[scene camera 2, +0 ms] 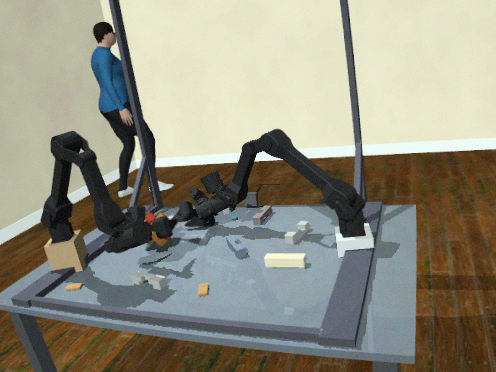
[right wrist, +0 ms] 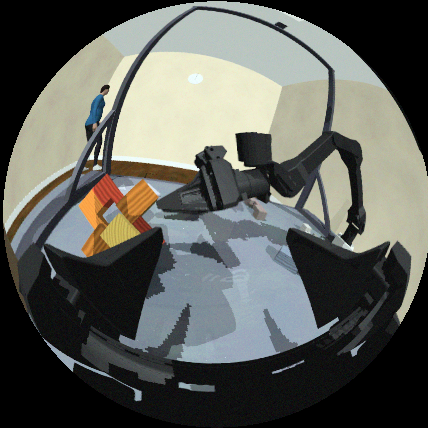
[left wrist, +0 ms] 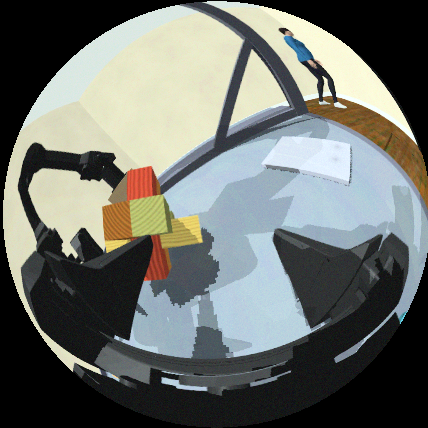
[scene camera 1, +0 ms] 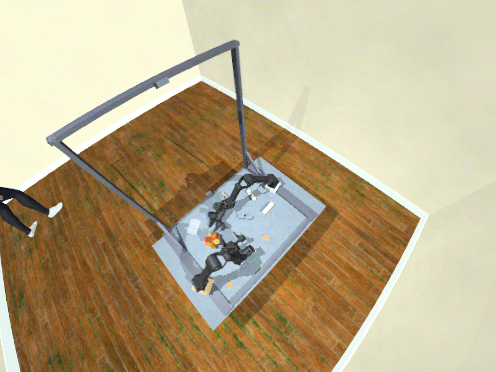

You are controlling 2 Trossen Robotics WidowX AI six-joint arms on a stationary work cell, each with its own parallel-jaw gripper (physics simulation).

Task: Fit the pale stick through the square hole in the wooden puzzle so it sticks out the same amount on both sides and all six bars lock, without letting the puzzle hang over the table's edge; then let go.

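Pixels of known places: left gripper, fingertip midpoint: [scene camera 2: 178, 223] [right wrist: 159, 207] [left wrist: 212, 238] [scene camera 1: 211, 229]; right gripper, fingertip midpoint: [right wrist: 227, 234] [left wrist: 70, 292] [scene camera 1: 227, 235]; left arm's base, link origin: [scene camera 2: 353, 232] [right wrist: 345, 240] [scene camera 1: 272, 184]; right arm's base, link origin: [scene camera 2: 62, 238] [left wrist: 119, 181] [scene camera 1: 201, 284].
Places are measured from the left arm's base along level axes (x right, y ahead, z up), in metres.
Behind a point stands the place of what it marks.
Observation:
The wooden puzzle [scene camera 1: 212, 240] @[x 0.151, y 0.648, z 0.003 m] [scene camera 2: 160, 237] [left wrist: 150, 216] [right wrist: 121, 231] @[x 0.103, y 0.636, z 0.032 m], of crossed red, orange and yellow-green bars, stands on the table; a square gap shows in the right wrist view. The pale stick [scene camera 1: 267, 208] @[x -0.064, y 0.206, z -0.023 m] [scene camera 2: 285, 260] @[x -0.080, y 0.195, z -0.028 m] lies flat, well apart from it. My left gripper [left wrist: 212, 238] @[x 0.214, y 0.585, z -0.007 m] is open and empty close to the puzzle; one finger covers part of it in the left wrist view. My right gripper [right wrist: 227, 234] @[x 0.062, y 0.563, z 0.061 m] is open and empty beside the puzzle, and one finger overlaps the puzzle's lower part in the right wrist view. In scene camera 2 the right gripper partly hides the puzzle.
A white panel [scene camera 1: 194, 226] @[x 0.358, y 0.633, z -0.044 m] [left wrist: 310, 157] @[x 0.351, y 0.627, z -0.044 m] lies near the puzzle. A blue-grey block [scene camera 1: 245, 216] @[x 0.046, y 0.361, z -0.024 m] [scene camera 2: 237, 246] @[x 0.021, y 0.344, z -0.022 m], a grey stepped block [scene camera 2: 297, 232] @[x 0.088, y 0.164, z -0.025 m], a brownish block [scene camera 2: 262, 215] @[x 0.257, y 0.290, z -0.025 m], a light grey notched block [scene camera 2: 149, 280] @[x -0.144, y 0.571, z -0.025 m] and small orange pieces [scene camera 2: 74, 286] @[x -0.127, y 0.827, z -0.042 m] [scene camera 2: 203, 289] @[x -0.179, y 0.409, z -0.042 m] lie around. Frame posts rise from the table.

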